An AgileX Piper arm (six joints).
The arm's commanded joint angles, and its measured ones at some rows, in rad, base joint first. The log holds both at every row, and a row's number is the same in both.
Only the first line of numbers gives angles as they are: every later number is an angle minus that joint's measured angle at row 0.
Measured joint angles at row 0:
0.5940 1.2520 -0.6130 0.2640 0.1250 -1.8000
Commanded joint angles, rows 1 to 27:
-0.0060 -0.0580 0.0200 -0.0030 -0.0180 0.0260
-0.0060 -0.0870 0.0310 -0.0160 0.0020 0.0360
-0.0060 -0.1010 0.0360 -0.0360 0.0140 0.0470
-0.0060 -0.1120 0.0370 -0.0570 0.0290 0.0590
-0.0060 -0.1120 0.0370 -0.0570 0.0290 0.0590
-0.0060 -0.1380 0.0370 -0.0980 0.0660 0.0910
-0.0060 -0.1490 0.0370 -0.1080 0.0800 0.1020
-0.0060 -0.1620 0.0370 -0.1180 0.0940 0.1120
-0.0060 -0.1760 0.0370 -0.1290 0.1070 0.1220
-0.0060 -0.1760 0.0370 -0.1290 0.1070 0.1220
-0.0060 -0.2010 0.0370 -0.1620 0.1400 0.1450
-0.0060 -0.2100 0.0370 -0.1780 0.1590 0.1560
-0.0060 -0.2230 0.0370 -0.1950 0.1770 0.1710
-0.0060 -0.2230 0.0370 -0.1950 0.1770 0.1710
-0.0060 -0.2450 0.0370 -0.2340 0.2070 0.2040
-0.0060 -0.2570 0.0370 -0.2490 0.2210 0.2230
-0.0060 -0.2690 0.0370 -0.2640 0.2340 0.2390
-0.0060 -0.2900 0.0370 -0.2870 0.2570 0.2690
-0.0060 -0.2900 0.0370 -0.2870 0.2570 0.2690
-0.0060 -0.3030 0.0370 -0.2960 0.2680 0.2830
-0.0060 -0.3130 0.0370 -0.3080 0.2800 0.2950
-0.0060 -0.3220 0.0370 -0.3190 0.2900 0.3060
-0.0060 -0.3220 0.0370 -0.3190 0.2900 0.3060
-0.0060 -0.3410 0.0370 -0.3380 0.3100 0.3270
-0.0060 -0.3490 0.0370 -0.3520 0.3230 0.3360
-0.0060 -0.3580 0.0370 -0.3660 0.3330 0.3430
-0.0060 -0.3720 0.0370 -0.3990 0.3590 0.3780
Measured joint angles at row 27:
0.0000 -0.3440 0.0440 -0.3550 0.3510 0.3310
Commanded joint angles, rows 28 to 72:
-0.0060 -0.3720 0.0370 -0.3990 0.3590 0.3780
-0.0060 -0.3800 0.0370 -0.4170 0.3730 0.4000
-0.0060 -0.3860 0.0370 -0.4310 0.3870 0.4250
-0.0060 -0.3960 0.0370 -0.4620 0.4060 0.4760
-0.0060 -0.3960 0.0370 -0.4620 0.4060 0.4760
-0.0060 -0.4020 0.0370 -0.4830 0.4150 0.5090
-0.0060 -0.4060 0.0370 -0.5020 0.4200 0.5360
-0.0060 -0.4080 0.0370 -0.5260 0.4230 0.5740
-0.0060 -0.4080 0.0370 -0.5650 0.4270 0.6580
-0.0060 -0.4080 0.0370 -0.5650 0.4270 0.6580
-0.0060 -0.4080 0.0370 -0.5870 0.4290 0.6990
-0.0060 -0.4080 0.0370 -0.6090 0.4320 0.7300
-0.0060 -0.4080 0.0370 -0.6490 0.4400 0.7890
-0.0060 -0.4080 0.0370 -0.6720 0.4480 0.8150
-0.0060 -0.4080 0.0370 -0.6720 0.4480 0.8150
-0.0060 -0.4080 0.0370 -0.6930 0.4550 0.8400
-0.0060 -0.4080 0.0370 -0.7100 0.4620 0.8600
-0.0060 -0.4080 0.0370 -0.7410 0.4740 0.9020
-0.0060 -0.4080 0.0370 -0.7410 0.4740 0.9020
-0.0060 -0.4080 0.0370 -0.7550 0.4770 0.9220
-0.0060 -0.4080 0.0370 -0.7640 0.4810 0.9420
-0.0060 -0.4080 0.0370 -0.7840 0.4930 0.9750
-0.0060 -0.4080 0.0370 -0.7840 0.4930 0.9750
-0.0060 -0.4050 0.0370 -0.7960 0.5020 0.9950
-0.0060 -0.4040 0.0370 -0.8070 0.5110 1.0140
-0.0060 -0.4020 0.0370 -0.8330 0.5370 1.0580
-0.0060 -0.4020 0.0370 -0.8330 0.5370 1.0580
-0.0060 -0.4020 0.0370 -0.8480 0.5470 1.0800
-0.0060 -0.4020 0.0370 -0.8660 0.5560 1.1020
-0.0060 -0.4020 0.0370 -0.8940 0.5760 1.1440
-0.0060 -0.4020 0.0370 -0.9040 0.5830 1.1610
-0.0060 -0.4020 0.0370 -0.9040 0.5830 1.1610
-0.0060 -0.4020 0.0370 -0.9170 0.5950 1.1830
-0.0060 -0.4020 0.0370 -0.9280 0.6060 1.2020
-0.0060 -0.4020 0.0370 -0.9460 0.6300 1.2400
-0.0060 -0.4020 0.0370 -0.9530 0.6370 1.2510
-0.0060 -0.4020 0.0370 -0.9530 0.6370 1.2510
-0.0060 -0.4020 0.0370 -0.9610 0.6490 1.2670
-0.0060 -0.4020 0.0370 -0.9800 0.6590 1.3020
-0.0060 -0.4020 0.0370 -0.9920 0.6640 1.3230
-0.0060 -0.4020 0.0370 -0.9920 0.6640 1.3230
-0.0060 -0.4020 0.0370 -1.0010 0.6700 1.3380
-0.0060 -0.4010 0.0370 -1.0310 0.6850 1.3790
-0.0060 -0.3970 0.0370 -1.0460 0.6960 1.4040
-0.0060 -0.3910 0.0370 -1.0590 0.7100 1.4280
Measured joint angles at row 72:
0.0000 -0.3950 0.0440 -0.9850 0.6890 1.3590
